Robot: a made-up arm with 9 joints. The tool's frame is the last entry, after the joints.
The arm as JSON. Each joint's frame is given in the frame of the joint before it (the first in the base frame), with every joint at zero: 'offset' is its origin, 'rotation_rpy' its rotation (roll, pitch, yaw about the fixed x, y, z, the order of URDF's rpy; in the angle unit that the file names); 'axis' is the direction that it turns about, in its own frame. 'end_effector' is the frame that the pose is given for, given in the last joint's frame.
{
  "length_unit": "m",
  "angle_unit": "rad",
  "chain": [
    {
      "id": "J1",
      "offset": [
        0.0,
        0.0,
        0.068
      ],
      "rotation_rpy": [
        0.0,
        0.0,
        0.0
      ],
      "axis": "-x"
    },
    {
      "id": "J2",
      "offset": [
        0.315,
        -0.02,
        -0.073
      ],
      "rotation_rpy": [
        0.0,
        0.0,
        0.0
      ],
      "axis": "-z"
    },
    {
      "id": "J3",
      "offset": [
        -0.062,
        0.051,
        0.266
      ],
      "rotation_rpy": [
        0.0,
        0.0,
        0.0
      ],
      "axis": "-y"
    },
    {
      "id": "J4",
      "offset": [
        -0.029,
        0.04,
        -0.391
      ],
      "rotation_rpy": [
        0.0,
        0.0,
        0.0
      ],
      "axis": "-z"
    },
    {
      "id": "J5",
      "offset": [
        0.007,
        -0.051,
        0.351
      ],
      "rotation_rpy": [
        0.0,
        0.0,
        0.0
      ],
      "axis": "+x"
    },
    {
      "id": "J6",
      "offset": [
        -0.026,
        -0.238,
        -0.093
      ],
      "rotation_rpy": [
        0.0,
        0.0,
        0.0
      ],
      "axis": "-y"
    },
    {
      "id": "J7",
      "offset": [
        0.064,
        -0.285,
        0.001
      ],
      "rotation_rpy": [
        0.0,
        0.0,
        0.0
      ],
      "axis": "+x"
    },
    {
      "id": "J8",
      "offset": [
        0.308,
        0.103,
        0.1
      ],
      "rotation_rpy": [
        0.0,
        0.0,
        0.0
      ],
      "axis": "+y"
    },
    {
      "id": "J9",
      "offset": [
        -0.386,
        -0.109,
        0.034
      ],
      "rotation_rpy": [
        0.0,
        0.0,
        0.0
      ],
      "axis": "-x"
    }
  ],
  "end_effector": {
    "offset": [
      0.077,
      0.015,
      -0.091
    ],
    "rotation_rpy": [
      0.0,
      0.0,
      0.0
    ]
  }
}
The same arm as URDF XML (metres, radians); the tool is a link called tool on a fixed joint. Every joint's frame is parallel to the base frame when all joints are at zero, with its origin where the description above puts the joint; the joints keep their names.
<robot name="arm">
<joint name="tool_fixed" type="fixed"><parent link="link9"/><child link="tool"/><origin xyz="0.077 0.015 -0.091" rpy="0 0 0"/></joint>
<joint name="J9" type="continuous"><parent link="link8"/><child link="link9"/><origin xyz="-0.386 -0.109 0.034" rpy="0 0 0"/><axis xyz="-1 0 0"/></joint>
<joint name="J8" type="continuous"><parent link="link7"/><child link="link8"/><origin xyz="0.308 0.103 0.1" rpy="0 0 0"/><axis xyz="0 1 0"/></joint>
<joint name="J7" type="continuous"><parent link="link6"/><child link="link7"/><origin xyz="0.064 -0.285 0.001" rpy="0 0 0"/><axis xyz="1 0 0"/></joint>
<joint name="J6" type="continuous"><parent link="link5"/><child link="link6"/><origin xyz="-0.026 -0.238 -0.093" rpy="0 0 0"/><axis xyz="0 -1 0"/></joint>
<joint name="J5" type="continuous"><parent link="link4"/><child link="link5"/><origin xyz="0.007 -0.051 0.351" rpy="0 0 0"/><axis xyz="1 0 0"/></joint>
<joint name="J4" type="continuous"><parent link="link3"/><child link="link4"/><origin xyz="-0.029 0.04 -0.391" rpy="0 0 0"/><axis xyz="0 0 -1"/></joint>
<joint name="J3" type="continuous"><parent link="link2"/><child link="link3"/><origin xyz="-0.062 0.051 0.266" rpy="0 0 0"/><axis xyz="0 -1 0"/></joint>
<joint name="J2" type="continuous"><parent link="link1"/><child link="link2"/><origin xyz="0.315 -0.02 -0.073" rpy="0 0 0"/><axis xyz="0 0 -1"/></joint>
<joint name="J1" type="continuous"><parent link="base"/><child link="link1"/><origin xyz="0 0 0.068" rpy="0 0 0"/><axis xyz="-1 0 0"/></joint>
<link name="base"/>
<link name="link1"/>
<link name="link2"/>
<link name="link3"/>
<link name="link4"/>
<link name="link5"/>
<link name="link6"/>
<link name="link7"/>
<link name="link8"/>
<link name="link9"/>
<link name="tool"/>
</robot>

